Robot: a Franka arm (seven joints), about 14 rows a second.
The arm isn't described. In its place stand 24 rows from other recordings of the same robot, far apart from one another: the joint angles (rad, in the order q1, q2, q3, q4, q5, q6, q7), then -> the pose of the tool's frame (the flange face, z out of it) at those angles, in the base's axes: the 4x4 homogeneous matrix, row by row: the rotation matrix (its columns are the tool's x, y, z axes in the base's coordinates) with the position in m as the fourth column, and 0 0 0 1 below.
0.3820, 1.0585, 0.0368, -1.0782, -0.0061, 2.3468, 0.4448 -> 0.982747 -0.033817 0.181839 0.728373; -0.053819 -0.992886 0.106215 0.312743; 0.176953 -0.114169 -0.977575 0.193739; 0 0 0 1
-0.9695, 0.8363, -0.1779, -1.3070, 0.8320, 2.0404, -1.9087 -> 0.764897 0.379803 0.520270 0.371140; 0.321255 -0.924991 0.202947 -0.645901; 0.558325 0.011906 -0.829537 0.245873; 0 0 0 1
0.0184, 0.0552, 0.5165, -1.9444, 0.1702, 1.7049, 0.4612 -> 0.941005 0.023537 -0.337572 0.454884; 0.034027 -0.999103 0.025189 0.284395; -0.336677 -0.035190 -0.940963 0.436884; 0 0 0 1
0.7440, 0.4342, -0.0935, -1.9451, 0.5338, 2.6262, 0.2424 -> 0.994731 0.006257 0.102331 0.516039; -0.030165 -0.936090 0.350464 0.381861; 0.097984 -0.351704 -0.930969 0.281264; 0 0 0 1
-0.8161, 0.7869, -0.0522, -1.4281, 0.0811, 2.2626, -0.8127 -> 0.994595 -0.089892 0.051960 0.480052; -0.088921 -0.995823 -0.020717 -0.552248; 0.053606 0.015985 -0.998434 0.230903; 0 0 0 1
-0.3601, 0.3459, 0.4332, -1.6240, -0.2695, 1.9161, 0.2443 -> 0.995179 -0.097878 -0.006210 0.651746; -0.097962 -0.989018 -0.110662 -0.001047; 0.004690 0.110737 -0.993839 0.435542; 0 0 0 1
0.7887, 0.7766, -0.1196, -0.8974, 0.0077, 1.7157, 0.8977 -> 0.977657 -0.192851 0.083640 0.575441; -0.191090 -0.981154 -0.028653 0.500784; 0.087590 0.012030 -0.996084 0.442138; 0 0 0 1
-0.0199, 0.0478, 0.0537, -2.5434, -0.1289, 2.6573, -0.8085 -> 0.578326 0.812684 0.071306 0.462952; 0.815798 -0.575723 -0.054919 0.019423; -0.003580 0.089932 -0.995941 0.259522; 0 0 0 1
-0.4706, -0.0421, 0.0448, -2.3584, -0.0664, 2.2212, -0.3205 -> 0.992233 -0.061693 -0.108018 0.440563; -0.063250 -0.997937 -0.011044 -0.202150; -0.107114 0.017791 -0.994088 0.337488; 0 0 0 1
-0.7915, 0.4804, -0.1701, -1.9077, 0.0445, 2.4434, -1.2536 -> 0.960966 0.276641 -0.003853 0.368954; 0.275486 -0.958053 -0.078999 -0.518519; -0.025546 0.074854 -0.996867 0.253541; 0 0 0 1
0.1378, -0.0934, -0.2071, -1.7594, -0.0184, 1.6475, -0.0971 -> 0.999329 0.030438 -0.020362 0.527590; 0.030489 -0.999533 0.002226 -0.042963; -0.020285 -0.002845 -0.999790 0.591215; 0 0 0 1
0.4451, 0.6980, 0.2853, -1.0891, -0.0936, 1.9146, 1.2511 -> 0.841187 -0.537435 0.059736 0.612042; -0.539370 -0.826042 0.163506 0.447906; -0.038529 -0.169759 -0.984732 0.437979; 0 0 0 1
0.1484, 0.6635, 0.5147, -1.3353, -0.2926, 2.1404, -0.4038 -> 0.463016 0.872709 0.154905 0.644505; 0.859053 -0.484889 0.164044 0.371407; 0.218274 0.057116 -0.974215 0.397064; 0 0 0 1
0.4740, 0.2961, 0.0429, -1.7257, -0.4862, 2.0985, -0.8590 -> 0.010906 0.954469 0.298111 0.578207; 0.956283 0.077175 -0.282077 0.300119; -0.292241 0.288155 -0.911900 0.423009; 0 0 0 1
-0.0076, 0.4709, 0.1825, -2.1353, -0.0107, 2.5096, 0.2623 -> 0.990241 -0.096706 -0.100350 0.553313; -0.090900 -0.993996 0.060908 0.099707; -0.105637 -0.051192 -0.993086 0.178329; 0 0 0 1
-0.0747, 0.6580, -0.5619, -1.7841, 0.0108, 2.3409, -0.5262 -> 0.983277 0.002858 -0.182092 0.546203; -0.045746 -0.963941 -0.262153 -0.364787; -0.176275 0.266099 -0.947691 0.233496; 0 0 0 1
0.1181, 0.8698, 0.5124, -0.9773, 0.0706, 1.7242, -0.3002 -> 0.731845 0.635886 -0.245055 0.684039; 0.677114 -0.637923 0.366840 0.329699; 0.076943 -0.434400 -0.897428 0.382333; 0 0 0 1
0.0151, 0.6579, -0.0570, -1.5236, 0.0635, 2.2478, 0.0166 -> 0.994216 -0.082839 0.068347 0.715046; -0.083892 -0.996394 0.012675 -0.021538; 0.067051 -0.018336 -0.997581 0.279628; 0 0 0 1
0.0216, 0.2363, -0.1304, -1.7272, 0.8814, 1.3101, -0.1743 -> 0.895399 -0.209232 -0.393044 0.570168; 0.201307 -0.597129 0.776474 0.041300; -0.397161 -0.774376 -0.492549 0.452175; 0 0 0 1
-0.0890, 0.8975, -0.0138, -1.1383, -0.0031, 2.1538, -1.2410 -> 0.411041 0.904217 0.115918 0.774910; 0.911266 -0.411077 -0.024715 -0.076673; 0.025304 0.115790 -0.992951 0.271241; 0 0 0 1
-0.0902, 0.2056, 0.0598, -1.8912, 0.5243, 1.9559, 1.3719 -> -0.083430 -0.994548 -0.062553 0.596052; -0.877877 0.043648 0.476894 0.013492; -0.471564 0.094701 -0.876732 0.394044; 0 0 0 1
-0.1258, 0.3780, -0.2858, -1.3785, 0.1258, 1.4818, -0.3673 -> 0.972114 -0.056756 -0.227537 0.602713; -0.029666 -0.992239 0.120759 -0.216377; -0.232625 -0.110641 -0.966253 0.487076; 0 0 0 1
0.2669, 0.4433, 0.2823, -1.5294, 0.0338, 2.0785, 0.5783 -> 0.996772 -0.074027 0.031059 0.605023; -0.078577 -0.978902 0.188615 0.338579; 0.016441 -0.190447 -0.981560 0.421988; 0 0 0 1
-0.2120, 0.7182, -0.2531, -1.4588, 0.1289, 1.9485, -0.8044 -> 0.929436 0.305766 -0.206534 0.637854; 0.320734 -0.946214 0.042521 -0.278037; -0.182424 -0.105763 -0.977515 0.252776; 0 0 0 1
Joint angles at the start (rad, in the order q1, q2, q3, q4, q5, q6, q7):
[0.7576, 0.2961, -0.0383, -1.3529, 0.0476, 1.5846, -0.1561]
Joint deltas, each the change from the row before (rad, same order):
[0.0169, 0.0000, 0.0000, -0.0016, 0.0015, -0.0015, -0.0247]
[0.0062, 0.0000, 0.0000, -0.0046, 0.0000, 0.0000, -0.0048]
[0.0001, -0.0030, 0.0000, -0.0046, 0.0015, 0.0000, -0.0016]
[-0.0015, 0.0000, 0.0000, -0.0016, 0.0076, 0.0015, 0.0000]
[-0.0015, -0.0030, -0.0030, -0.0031, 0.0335, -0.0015, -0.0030]
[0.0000, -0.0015, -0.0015, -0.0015, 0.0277, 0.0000, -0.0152]
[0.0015, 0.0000, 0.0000, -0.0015, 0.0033, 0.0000, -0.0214]
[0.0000, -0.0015, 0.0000, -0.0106, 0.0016, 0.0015, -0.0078]
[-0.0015, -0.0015, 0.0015, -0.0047, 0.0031, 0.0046, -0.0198]
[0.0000, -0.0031, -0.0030, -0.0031, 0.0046, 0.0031, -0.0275]
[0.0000, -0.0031, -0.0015, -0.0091, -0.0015, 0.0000, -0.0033]
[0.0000, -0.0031, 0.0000, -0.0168, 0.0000, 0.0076, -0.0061]
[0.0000, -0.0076, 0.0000, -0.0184, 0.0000, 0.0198, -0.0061]
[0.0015, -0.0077, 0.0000, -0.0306, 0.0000, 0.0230, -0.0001]
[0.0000, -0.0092, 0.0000, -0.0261, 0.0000, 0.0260, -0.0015]
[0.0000, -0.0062, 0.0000, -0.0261, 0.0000, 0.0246, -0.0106]
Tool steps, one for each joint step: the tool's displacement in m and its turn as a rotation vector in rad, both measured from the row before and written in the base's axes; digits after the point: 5 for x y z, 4 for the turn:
[-0.00762, 0.00793, -0.00087, 0.0009, 0.0037, 0.0414]
[-0.00291, 0.00269, -0.00216, -0.0027, 0.0035, 0.0109]
[-0.00081, -0.00051, -0.00023, 0.0002, 0.0023, 0.0015]
[0.00018, -0.00007, -0.00060, 0.0055, 0.0052, -0.0022]
[-0.00131, 0.00002, 0.00058, 0.0233, 0.0232, -0.0043]
[-0.00167, 0.00128, 0.00053, 0.0220, 0.0180, 0.0112]
[-0.00096, 0.00088, -0.00067, 0.0042, 0.0027, 0.0224]
[-0.00068, -0.00052, -0.00388, -0.0029, 0.0065, 0.0073]
[-0.00015, 0.00001, -0.00086, 0.0062, 0.0008, 0.0187]
[0.00050, -0.00125, 0.00083, 0.0087, -0.0006, 0.0235]
[-0.00023, -0.00165, -0.00231, -0.0049, 0.0031, 0.0019]
[-0.00063, -0.00085, -0.00532, -0.0032, 0.0044, 0.0049]
[-0.00029, -0.00079, -0.00228, 0.0068, -0.0068, 0.0035]
[-0.00146, -0.00071, -0.00773, -0.0001, 0.0000, -0.0015]
[-0.00058, -0.00123, -0.00446, 0.0061, -0.0068, -0.0019]
[-0.00041, -0.00103, -0.00648, 0.0042, -0.0040, 0.0073]

